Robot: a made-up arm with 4 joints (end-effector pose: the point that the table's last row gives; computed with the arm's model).
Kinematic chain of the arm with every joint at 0, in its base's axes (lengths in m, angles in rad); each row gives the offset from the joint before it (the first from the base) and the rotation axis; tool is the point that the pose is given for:
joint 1: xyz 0 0 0.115 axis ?
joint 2: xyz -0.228 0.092 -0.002 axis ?
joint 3: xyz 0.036 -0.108 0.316 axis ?
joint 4: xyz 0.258 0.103 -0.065 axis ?
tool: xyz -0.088 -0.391 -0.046
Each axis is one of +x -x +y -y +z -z.
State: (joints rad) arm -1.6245 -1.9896 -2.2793 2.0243
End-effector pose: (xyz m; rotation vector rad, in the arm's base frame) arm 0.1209 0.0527 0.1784 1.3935 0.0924 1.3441
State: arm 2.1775 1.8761 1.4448 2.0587
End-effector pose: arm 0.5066 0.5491 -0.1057 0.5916 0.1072 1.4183
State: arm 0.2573 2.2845 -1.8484 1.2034
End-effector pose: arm 0.0096 0.2719 0.2120 1.6674 -2.1533 1.5044
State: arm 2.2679 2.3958 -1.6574 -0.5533
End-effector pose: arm 0.2668 0.4399 -0.3335 1.1979 -0.9330 -2.1874
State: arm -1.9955 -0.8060 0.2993 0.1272
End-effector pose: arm -0.0650 -0.4061 0.1571 0.2811 1.6372 -0.7204
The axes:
joint 1: -y
joint 2: -x
joint 3: -y
joint 4: -x

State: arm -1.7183 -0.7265 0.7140 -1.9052
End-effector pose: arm 0.1583 0.1433 -0.1219 1.8927 -0.0276 -1.4332
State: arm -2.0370 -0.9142 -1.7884 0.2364
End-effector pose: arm -0.0872 -0.2716 0.4347 -1.2826 -2.3067 -0.1237
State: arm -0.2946 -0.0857 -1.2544 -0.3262
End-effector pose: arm -0.3317 -0.2743 0.2663 0.3420 1.5439 -0.2094
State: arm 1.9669 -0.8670 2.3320 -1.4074
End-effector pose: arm -0.4414 -0.4988 -0.0452 0.0141 1.4306 -0.9864
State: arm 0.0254 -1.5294 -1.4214 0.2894
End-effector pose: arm -0.1543 -0.0724 -0.2774 0.9967 0.9026 1.1956
